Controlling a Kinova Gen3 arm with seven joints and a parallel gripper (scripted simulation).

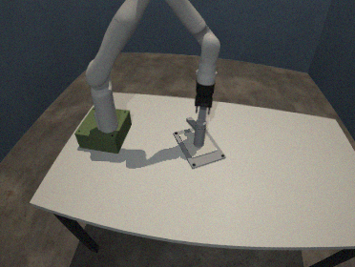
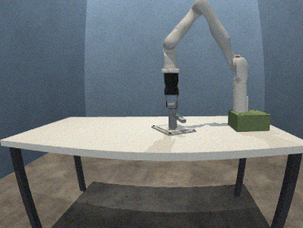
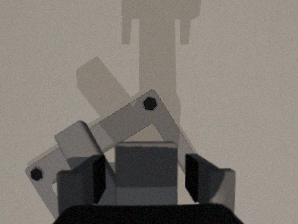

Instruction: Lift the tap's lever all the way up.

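Right now the lever is 30 mm to the right of my hand. Round my hand: plate: 140 mm below, 80 mm to the right; then grey tap: 60 mm to the right, 40 mm below, 20 mm behind.
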